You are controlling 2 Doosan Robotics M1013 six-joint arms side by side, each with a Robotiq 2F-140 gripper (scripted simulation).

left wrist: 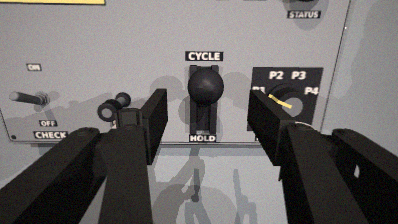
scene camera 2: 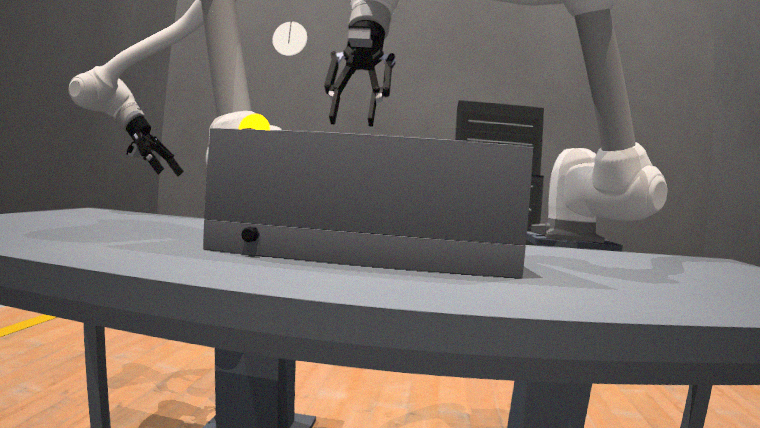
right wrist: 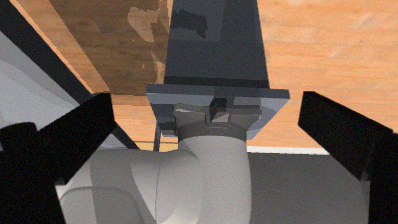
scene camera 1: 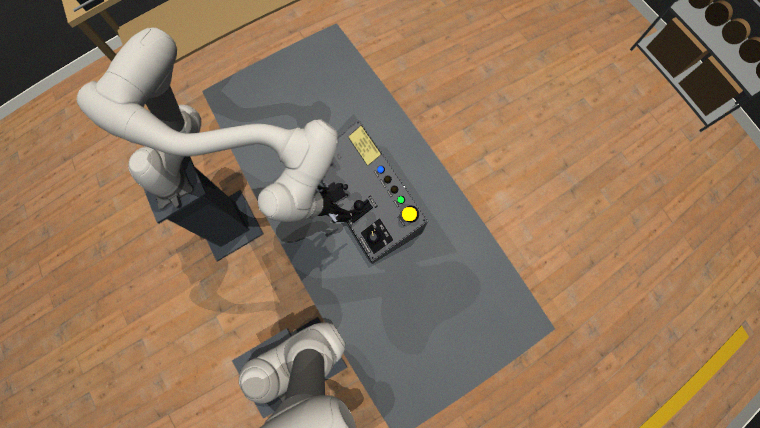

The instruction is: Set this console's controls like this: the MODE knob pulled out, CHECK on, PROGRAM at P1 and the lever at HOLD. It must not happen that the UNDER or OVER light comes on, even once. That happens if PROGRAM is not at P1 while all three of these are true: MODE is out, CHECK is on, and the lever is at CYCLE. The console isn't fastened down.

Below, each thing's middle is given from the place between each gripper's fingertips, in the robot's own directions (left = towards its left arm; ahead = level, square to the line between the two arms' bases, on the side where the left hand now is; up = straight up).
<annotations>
My left hand (scene camera 2: 351, 121) is 50 mm short of the black lever (left wrist: 205, 86) and 130 mm above it.
I see the black lever 620 mm ahead of my right hand (scene camera 2: 171, 172), 660 mm to the left of it and 10 mm above it.
</annotations>
